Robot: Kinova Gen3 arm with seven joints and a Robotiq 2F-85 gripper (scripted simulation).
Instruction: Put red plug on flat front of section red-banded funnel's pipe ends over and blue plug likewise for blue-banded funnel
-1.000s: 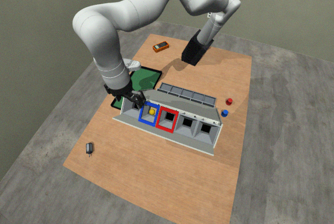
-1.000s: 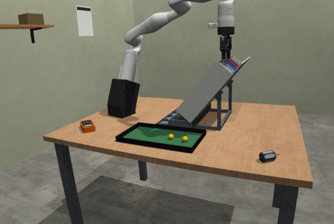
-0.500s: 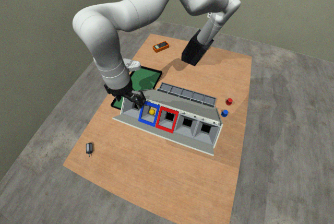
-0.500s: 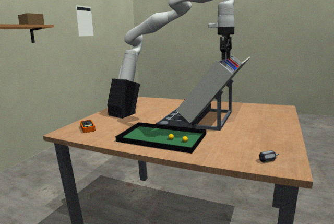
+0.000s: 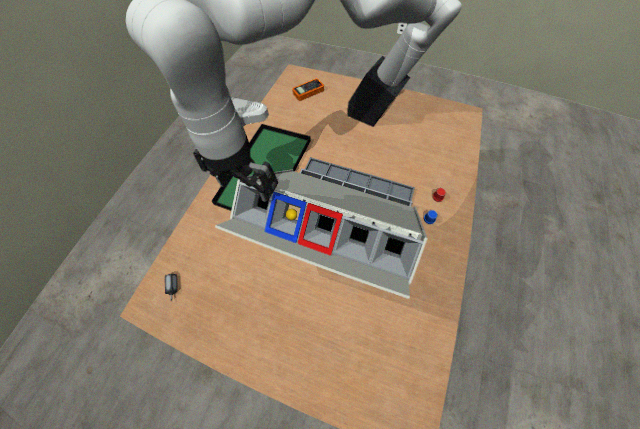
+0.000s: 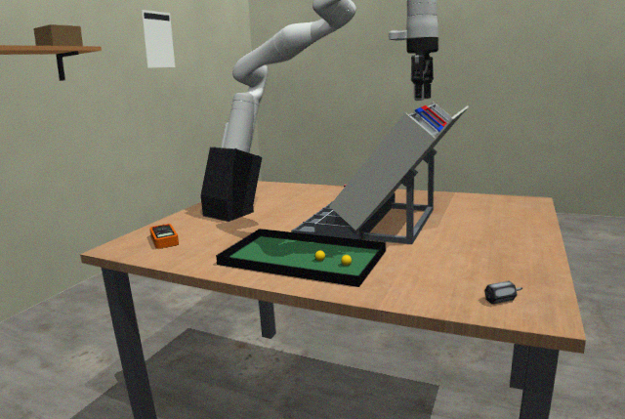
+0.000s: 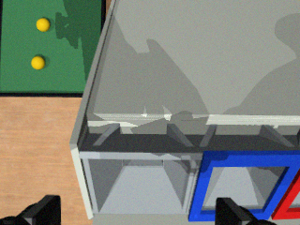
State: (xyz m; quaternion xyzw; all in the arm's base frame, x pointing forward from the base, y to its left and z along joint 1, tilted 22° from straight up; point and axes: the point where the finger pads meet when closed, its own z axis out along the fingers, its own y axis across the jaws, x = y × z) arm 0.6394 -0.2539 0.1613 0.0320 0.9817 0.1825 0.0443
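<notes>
Right now my hand is 270 mm past the green tray, 170 mm to the left of it and 380 mm above it. From my hand the other things lie so: orange meter: 720 mm behind, 160 mm to the right, 370 mm below; then sloped grey cover: 140 mm behind, 160 mm to the left, 180 mm below.
</notes>
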